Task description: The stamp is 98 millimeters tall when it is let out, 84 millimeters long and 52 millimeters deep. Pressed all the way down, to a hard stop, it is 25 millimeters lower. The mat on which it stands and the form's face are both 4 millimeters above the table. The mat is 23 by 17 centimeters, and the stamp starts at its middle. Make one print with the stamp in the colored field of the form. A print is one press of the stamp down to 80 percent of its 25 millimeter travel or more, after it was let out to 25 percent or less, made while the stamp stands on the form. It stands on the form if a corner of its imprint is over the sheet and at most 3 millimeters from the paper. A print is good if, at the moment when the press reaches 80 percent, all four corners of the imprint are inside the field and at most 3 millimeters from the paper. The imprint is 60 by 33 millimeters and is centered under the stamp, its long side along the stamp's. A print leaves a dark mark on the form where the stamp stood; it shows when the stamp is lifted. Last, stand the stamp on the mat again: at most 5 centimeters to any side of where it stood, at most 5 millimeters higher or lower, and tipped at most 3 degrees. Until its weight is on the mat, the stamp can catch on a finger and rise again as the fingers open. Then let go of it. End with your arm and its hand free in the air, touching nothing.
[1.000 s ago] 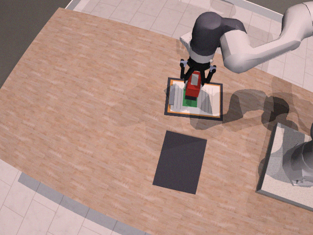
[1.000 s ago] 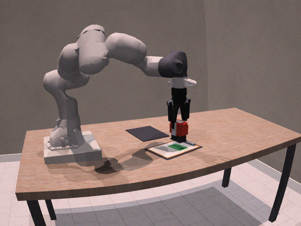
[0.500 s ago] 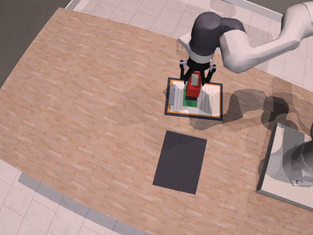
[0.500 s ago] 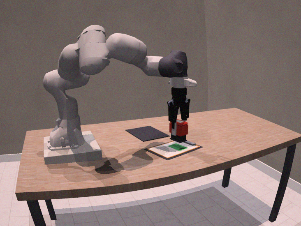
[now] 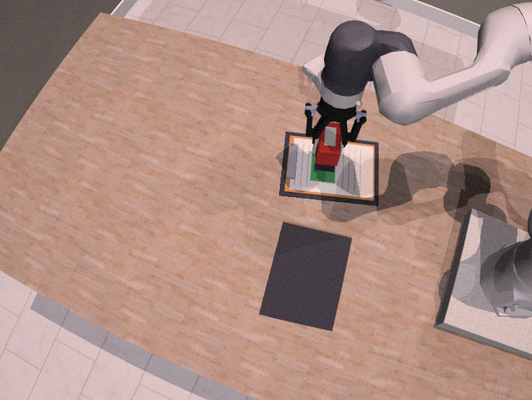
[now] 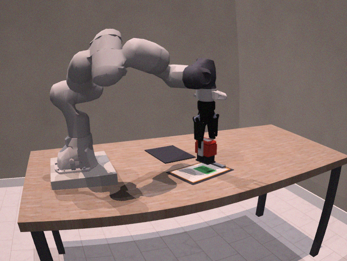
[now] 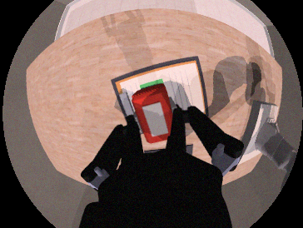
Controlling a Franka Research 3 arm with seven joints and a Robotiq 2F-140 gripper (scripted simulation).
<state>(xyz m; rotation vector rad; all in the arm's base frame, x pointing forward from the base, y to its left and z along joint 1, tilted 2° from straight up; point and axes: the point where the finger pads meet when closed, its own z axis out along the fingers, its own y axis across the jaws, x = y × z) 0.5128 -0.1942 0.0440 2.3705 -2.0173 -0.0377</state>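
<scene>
The clipboard is 100 mm below my hand and 10 mm behind it. Round my hand: dark mat: 290 mm to the left, 110 mm below, 30 mm behind; then red stamp: 20 mm below.
</scene>
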